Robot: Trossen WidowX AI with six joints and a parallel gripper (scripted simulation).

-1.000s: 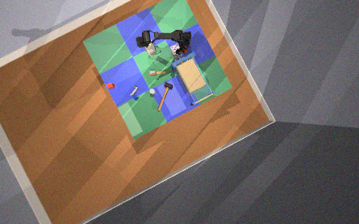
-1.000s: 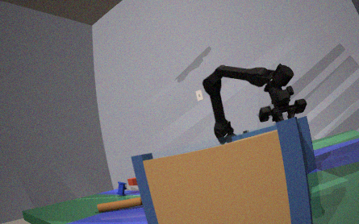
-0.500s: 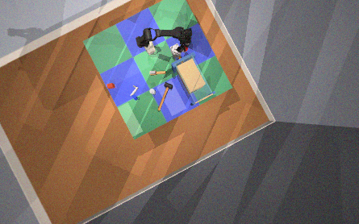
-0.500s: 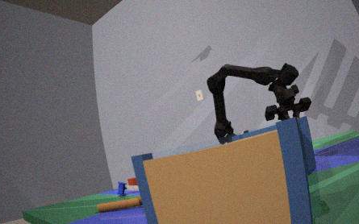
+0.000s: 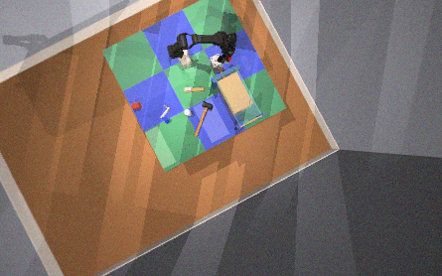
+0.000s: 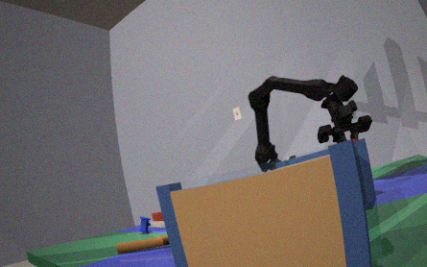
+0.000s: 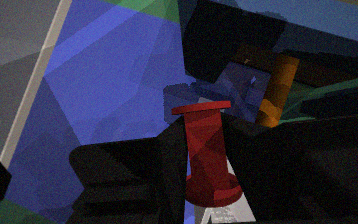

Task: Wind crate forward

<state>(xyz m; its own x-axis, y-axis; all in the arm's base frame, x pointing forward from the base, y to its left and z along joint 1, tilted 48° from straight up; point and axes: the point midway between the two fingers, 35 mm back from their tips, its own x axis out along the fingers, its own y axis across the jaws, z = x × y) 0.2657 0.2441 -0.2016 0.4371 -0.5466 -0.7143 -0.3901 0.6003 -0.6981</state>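
The winch is 100 mm below my gripper tip, 100 mm behind it and 90 mm to the right of it. Also, from my gripper tip: blue-framed guard cubby (320 mm ahead, 110 mm to the right, 50 mm below); red grip (20 mm behind, 10 mm to the right); blue piece (760 mm to the right, 110 mm ahead, 100 mm below).
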